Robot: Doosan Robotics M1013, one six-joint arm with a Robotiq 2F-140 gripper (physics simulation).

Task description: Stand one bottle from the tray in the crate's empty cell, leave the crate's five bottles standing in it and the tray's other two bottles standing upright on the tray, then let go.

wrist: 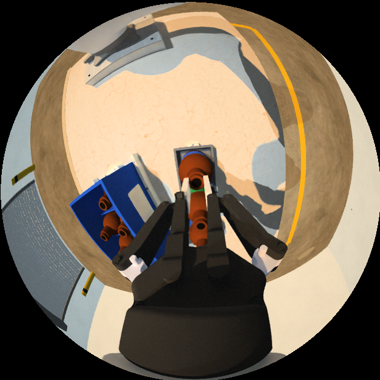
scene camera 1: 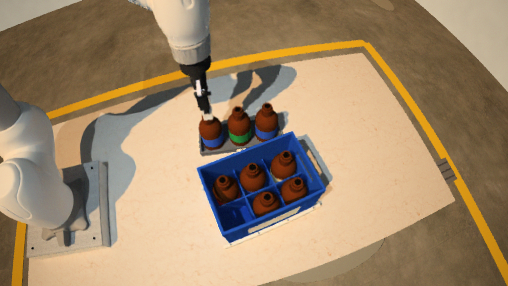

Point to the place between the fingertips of my gripper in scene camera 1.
208, 114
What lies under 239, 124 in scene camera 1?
A green-banded bottle.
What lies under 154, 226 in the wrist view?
My gripper.
